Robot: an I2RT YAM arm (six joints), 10 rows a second.
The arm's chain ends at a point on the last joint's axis. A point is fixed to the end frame.
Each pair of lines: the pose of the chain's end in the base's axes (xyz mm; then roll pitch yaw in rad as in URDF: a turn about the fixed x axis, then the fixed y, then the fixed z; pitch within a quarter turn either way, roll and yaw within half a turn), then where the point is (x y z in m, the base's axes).
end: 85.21 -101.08 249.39 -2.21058 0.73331 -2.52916
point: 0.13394 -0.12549 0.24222
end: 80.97 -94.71 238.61 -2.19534 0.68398 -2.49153
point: 0.13011 -0.11805 0.23074
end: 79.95 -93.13 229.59 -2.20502 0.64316 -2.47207
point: 0.12936 -0.11538 0.22034
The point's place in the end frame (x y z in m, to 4 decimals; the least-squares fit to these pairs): -0.0144 -0.0105 0.0520
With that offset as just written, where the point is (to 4 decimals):
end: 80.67 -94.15 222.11 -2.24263 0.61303 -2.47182
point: 0.1301 -0.1152 0.2106
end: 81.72 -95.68 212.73 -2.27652 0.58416 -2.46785
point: 0.1311 -0.1156 0.1992
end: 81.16 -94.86 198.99 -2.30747 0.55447 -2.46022
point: 0.1305 -0.1135 0.1835
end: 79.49 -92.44 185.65 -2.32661 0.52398 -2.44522
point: 0.1287 -0.1100 0.1686
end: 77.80 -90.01 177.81 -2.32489 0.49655 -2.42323
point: 0.1270 -0.1069 0.1601
